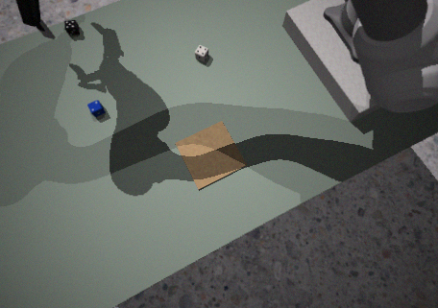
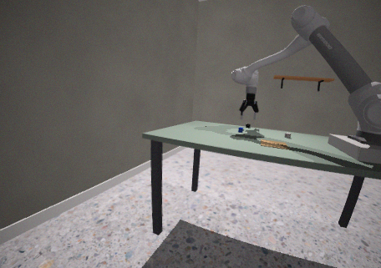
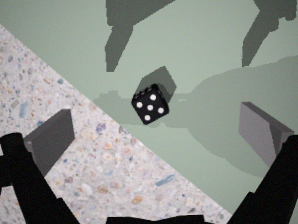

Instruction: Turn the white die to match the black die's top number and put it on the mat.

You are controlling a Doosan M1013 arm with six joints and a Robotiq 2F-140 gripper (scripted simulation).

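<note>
My hand is 310 mm past the white die, 220 mm to the right of it and 70 mm above it. From my hand the other things lie so: brown mat: 510 mm to the left, 220 mm behind, 80 mm below; then blue die: 270 mm to the left, 70 mm below, 10 mm ahead; then black die: 70 mm below.
</note>
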